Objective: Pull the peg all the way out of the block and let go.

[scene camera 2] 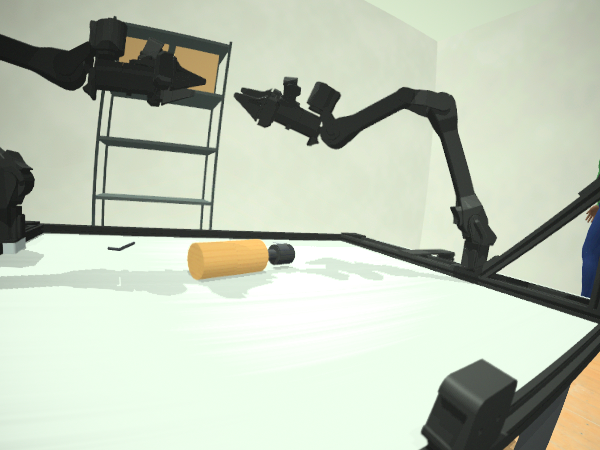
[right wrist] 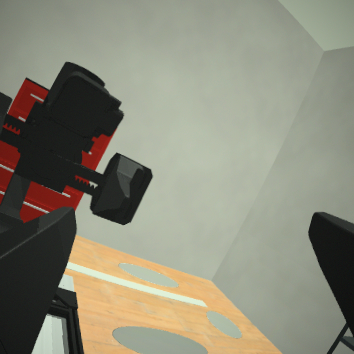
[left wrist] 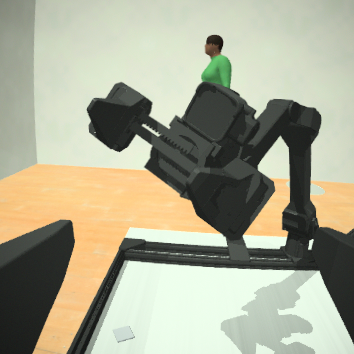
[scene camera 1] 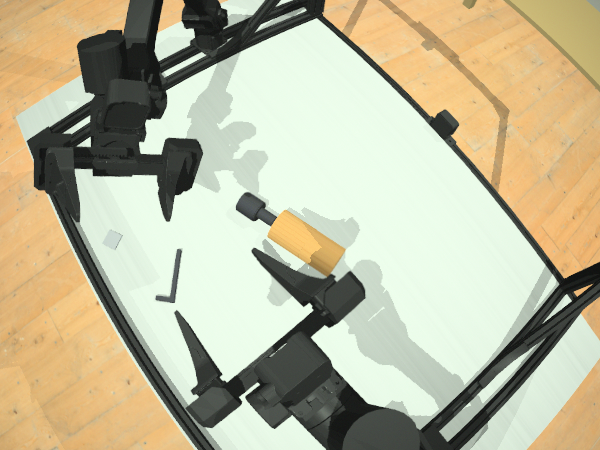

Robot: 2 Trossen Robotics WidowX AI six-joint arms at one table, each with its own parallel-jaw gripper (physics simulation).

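Places are measured from the left arm's base along level axes (x ahead, y right, z down), in millimetres.
Pixels of known places: left gripper, between the fingertips: [scene camera 2: 200,88] [right wrist: 60,176] [left wrist: 197,237] [scene camera 1: 214,280]; right gripper, between the fingertips: [scene camera 2: 237,91] [right wrist: 196,222] [left wrist: 136,136] [scene camera 1: 124,219]; left arm's base, origin of its link: [scene camera 2: 1,239]; right arm's base, origin of its link: [scene camera 2: 472,268] [left wrist: 294,252] [scene camera 1: 208,41].
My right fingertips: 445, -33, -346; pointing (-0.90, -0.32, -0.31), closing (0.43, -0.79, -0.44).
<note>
For each thing: its top centre in the pictures, then the offset to it from my right fingertips, as dx, dy, dz. "spot": a spot on its surface instead.
- orange-brown wooden block, centre of its top: [scene camera 1: 308,237] [scene camera 2: 230,241] -61, +215, +309
- dark peg, centre of its top: [scene camera 1: 270,215] [scene camera 2: 264,245] +11, +197, +319
- small pale square, a spot on its surface: [scene camera 1: 113,239] [left wrist: 124,333] spot: +177, -44, +362
- black camera box, a spot on its surface: [scene camera 2: 470,400] [scene camera 1: 457,125] spot: -82, +618, +314
The orange-brown wooden block [scene camera 1: 306,243] [scene camera 2: 230,259] lies on its side on the white table. The dark peg [scene camera 1: 250,206] [scene camera 2: 283,254] sticks out of one end; its thick head and a short stretch of thinner shaft show, the rest is hidden inside. My left gripper [scene camera 1: 216,281] [scene camera 2: 199,87] [left wrist: 197,237] is open and empty, high above the table; in scene camera 1 it appears below and left of the block. My right gripper [scene camera 1: 123,220] [scene camera 2: 238,93] [right wrist: 196,222] is open and empty, also high, left of the peg in scene camera 1. Neither touches peg or block.
A dark L-shaped key [scene camera 1: 176,275] [scene camera 2: 121,246] and a small pale square [scene camera 1: 113,239] [left wrist: 123,334] lie on the table. A black camera box [scene camera 1: 445,124] [scene camera 2: 470,400] sits on the dark edge rail. Both grippers hang near each other in scene camera 2.
</note>
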